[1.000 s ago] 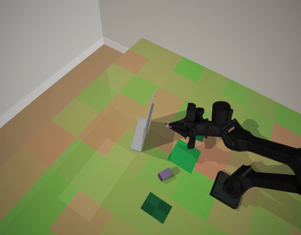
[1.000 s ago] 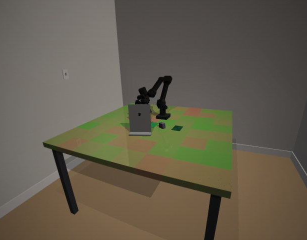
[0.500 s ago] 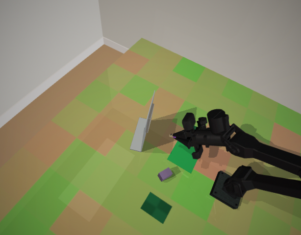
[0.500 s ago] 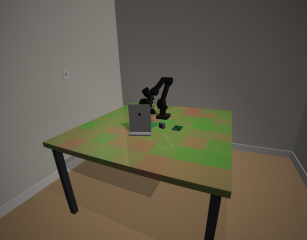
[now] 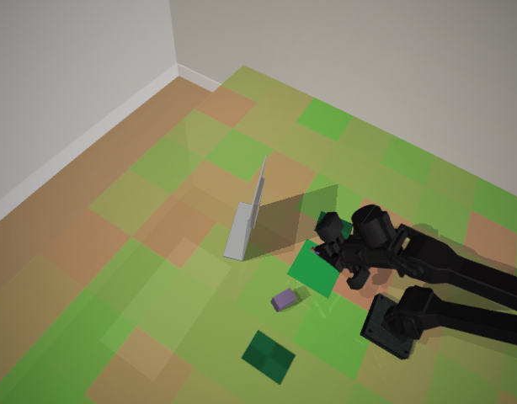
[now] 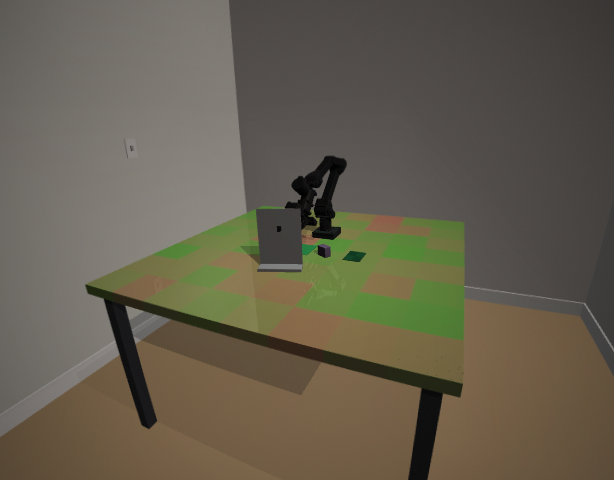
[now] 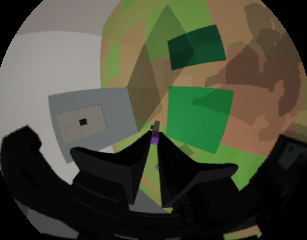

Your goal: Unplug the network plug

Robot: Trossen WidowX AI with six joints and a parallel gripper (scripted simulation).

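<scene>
Now: the green marked square 90 mm below my gripper tip, 30 mm behind it and 10 mm to the right of it. From my gripper tip the other things lie so: grey upright panel 180 mm ahead, 40 mm to the left, 20 mm above; then network plug right at my gripper tip.
</scene>
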